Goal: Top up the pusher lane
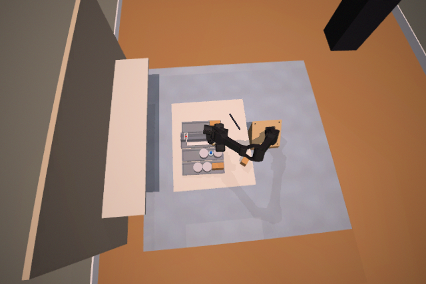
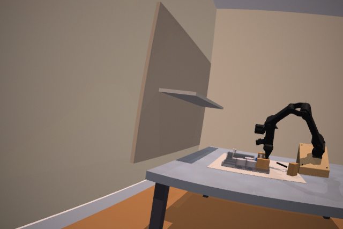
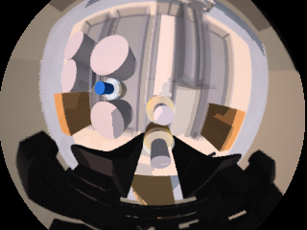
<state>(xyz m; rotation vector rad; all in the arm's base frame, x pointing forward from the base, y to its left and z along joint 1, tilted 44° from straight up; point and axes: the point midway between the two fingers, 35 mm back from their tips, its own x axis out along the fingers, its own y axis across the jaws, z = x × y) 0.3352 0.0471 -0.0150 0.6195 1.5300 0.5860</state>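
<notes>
My gripper tip is now 150 mm short of the sprung lane, 30 mm to the left of it and 30 mm above it. Also, from my gripper tip: black rod (130 mm behind, 160 mm to the right, 40 mm below); pusher plate (150 mm ahead, 30 mm to the right).
</notes>
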